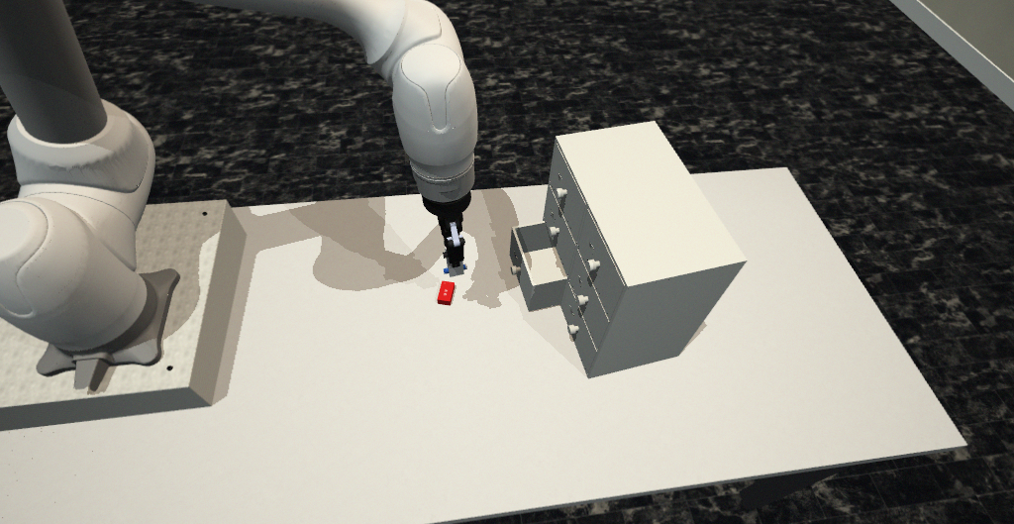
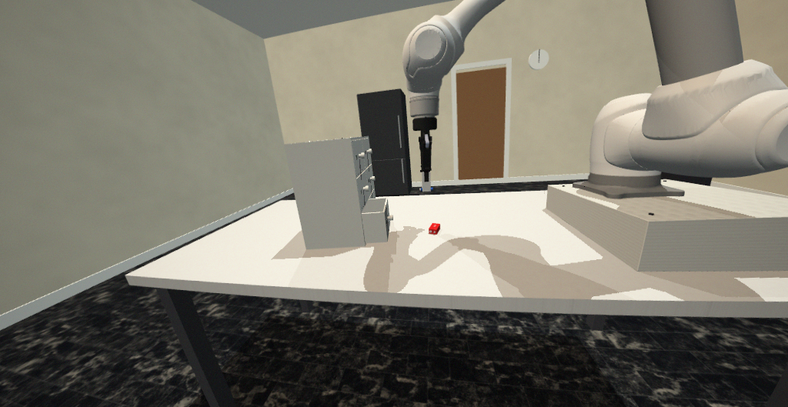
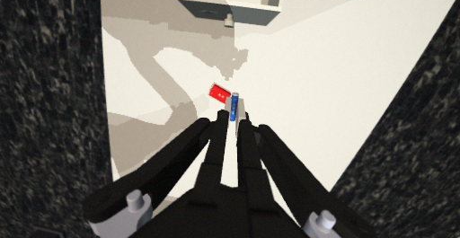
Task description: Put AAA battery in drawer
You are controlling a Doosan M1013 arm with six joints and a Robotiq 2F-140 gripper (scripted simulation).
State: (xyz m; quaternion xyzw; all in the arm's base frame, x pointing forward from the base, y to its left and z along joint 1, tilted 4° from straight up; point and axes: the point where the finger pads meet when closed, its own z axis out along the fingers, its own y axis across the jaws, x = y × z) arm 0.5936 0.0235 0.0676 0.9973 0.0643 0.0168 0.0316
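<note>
Right now the blue AAA battery is 3 cm below my hand. Round my hand: red block: 2 cm behind, 4 cm to the left, 16 cm below.
</note>
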